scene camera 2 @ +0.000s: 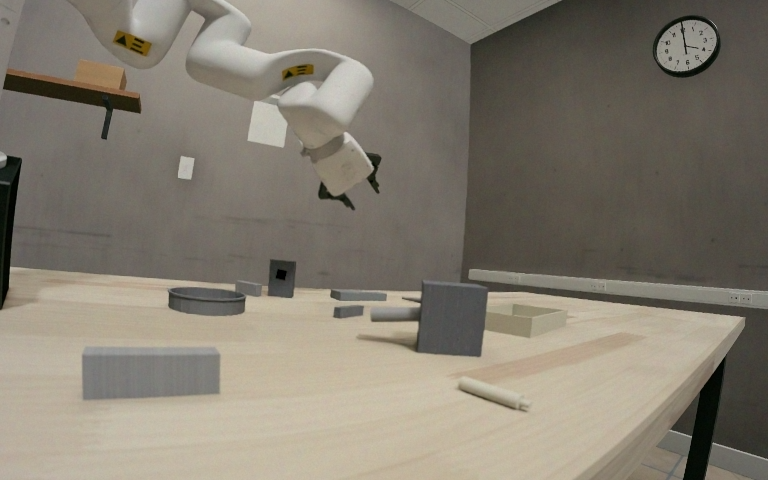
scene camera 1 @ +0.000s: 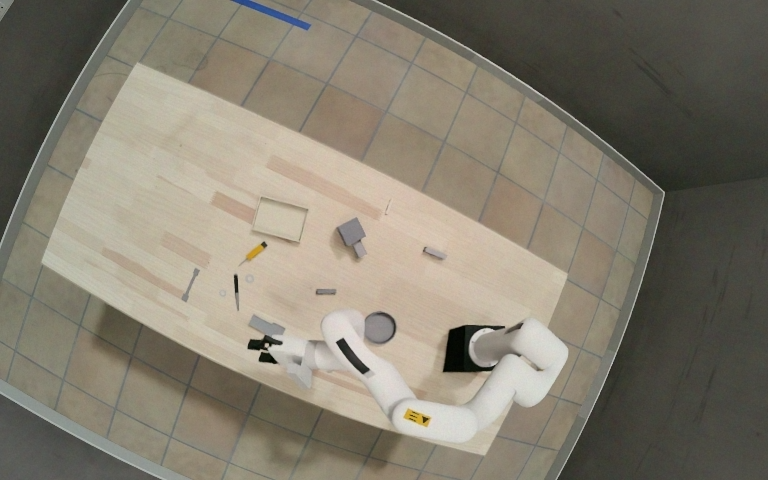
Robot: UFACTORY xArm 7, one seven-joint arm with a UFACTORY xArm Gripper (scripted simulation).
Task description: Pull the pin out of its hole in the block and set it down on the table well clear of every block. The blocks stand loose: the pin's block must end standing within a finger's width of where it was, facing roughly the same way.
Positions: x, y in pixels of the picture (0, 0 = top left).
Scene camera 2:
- shallow tray: 501, 322
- round grey dish: 212, 304
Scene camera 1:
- my gripper: 254, 349
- round grey dish: 380, 328
